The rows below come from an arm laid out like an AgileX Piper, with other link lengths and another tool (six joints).
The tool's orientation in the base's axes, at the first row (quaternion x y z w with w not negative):
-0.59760, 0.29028, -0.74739, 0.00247
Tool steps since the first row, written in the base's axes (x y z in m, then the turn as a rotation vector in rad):
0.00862, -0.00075, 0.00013, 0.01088, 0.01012, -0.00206
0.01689, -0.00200, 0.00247, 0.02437, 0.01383, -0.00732
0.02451, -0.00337, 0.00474, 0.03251, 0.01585, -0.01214
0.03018, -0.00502, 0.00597, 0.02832, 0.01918, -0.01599
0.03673, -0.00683, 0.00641, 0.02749, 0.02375, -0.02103
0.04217, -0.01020, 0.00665, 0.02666, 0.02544, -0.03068
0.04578, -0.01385, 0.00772, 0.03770, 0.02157, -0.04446
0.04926, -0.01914, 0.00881, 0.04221, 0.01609, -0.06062
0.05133, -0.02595, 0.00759, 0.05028, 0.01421, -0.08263
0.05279, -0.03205, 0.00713, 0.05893, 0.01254, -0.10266
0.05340, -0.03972, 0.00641, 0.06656, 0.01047, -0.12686
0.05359, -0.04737, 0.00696, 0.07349, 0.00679, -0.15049
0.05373, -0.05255, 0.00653, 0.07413, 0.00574, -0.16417
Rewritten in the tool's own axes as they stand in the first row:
-0.00208, -0.00239, 0.00805, -0.00849, -0.01125, 0.00513
-0.00192, -0.00521, 0.01626, -0.01834, -0.01667, 0.01499
-0.00159, -0.00768, 0.02394, -0.02567, -0.01903, 0.02083
-0.00154, -0.00879, 0.02987, -0.02908, -0.01868, 0.01520
-0.00238, -0.00973, 0.03656, -0.03494, -0.02000, 0.01190
-0.00254, -0.00890, 0.04291, -0.04390, -0.01690, 0.00929
-0.00134, -0.00757, 0.04783, -0.05799, -0.01145, 0.01922
0.00049, -0.00484, 0.05336, -0.07177, -0.00138, 0.02373
0.00120, 0.00064, 0.05800, -0.09304, 0.00702, 0.02918
0.00251, 0.00541, 0.06188, -0.11279, 0.01419, 0.03529
0.00439, 0.01190, 0.06565, -0.13583, 0.02387, 0.04017
0.00751, 0.01795, 0.06918, -0.15759, 0.03487, 0.04519
0.00890, 0.02240, 0.07149, -0.16961, 0.04150, 0.04461

